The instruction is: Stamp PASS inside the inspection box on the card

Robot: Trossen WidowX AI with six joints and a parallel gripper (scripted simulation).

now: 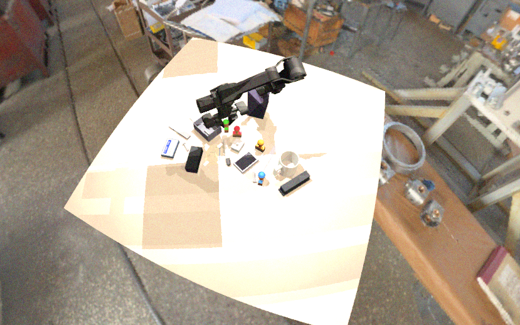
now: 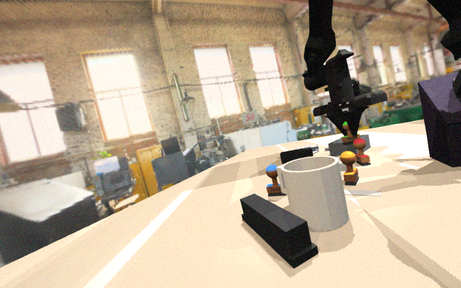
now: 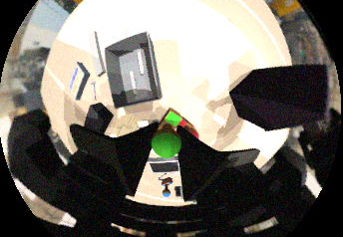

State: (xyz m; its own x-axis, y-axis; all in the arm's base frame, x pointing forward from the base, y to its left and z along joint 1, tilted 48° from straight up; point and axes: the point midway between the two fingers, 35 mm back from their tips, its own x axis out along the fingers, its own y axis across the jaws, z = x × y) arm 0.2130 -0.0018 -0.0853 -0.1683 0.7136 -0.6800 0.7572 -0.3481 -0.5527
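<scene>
The green-knobbed stamp lies right at my gripper tip. Round my gripper tip: dark marker: 100 mm ahead, 60 mm below, 50 mm to the left; then grey tray: 100 mm to the right, 60 mm below, 10 mm ahead; then red-knobbed stamp: 50 mm below, 40 mm to the left, 20 mm behind.
</scene>
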